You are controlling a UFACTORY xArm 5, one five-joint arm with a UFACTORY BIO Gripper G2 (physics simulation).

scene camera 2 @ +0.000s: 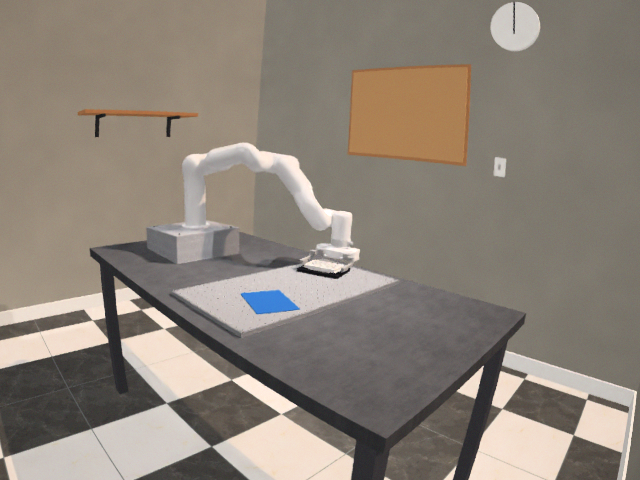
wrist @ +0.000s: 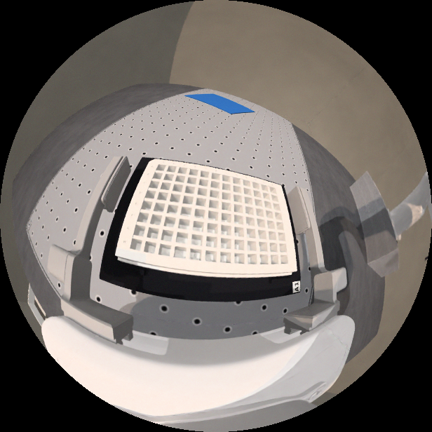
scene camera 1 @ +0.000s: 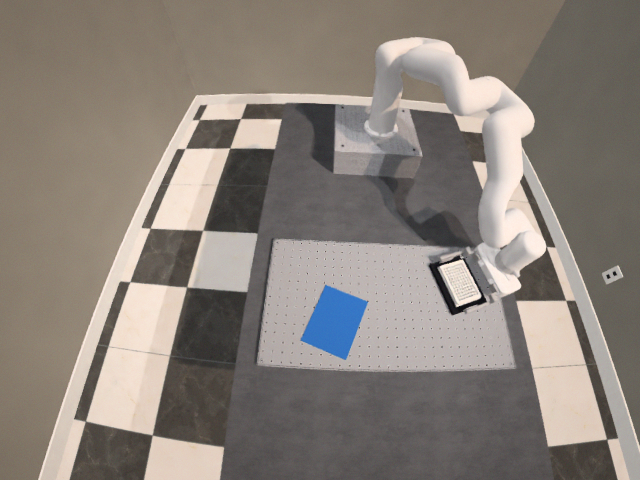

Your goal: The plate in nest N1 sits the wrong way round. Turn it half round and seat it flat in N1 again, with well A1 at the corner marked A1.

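The white well plate (scene camera 1: 460, 283) (scene camera 2: 323, 266) (wrist: 210, 215) lies in the black nest N1 (scene camera 1: 455, 309) (scene camera 2: 317, 273) (wrist: 200, 287). A small A1 label (wrist: 296, 286) is on the nest's rim at the lower right corner in the wrist view. I cannot make out which plate corner holds well A1. My gripper (scene camera 1: 461, 283) (scene camera 2: 325, 264) (wrist: 209, 196) is open and low over the nest. Its fingers stand at the two short ends of the plate, one on each side, with nothing held. The nest's far end on the right is partly hidden by a finger in the wrist view.
A perforated grey board (scene camera 1: 403, 330) (scene camera 2: 217, 304) (wrist: 150, 130) carries the nest. A flat blue rectangle (scene camera 1: 334, 322) (scene camera 2: 269, 301) (wrist: 220, 103) lies on the board, away from the nest. The arm's grey base block (scene camera 1: 377, 164) (scene camera 2: 206, 245) (wrist: 382, 235) stands behind the board.
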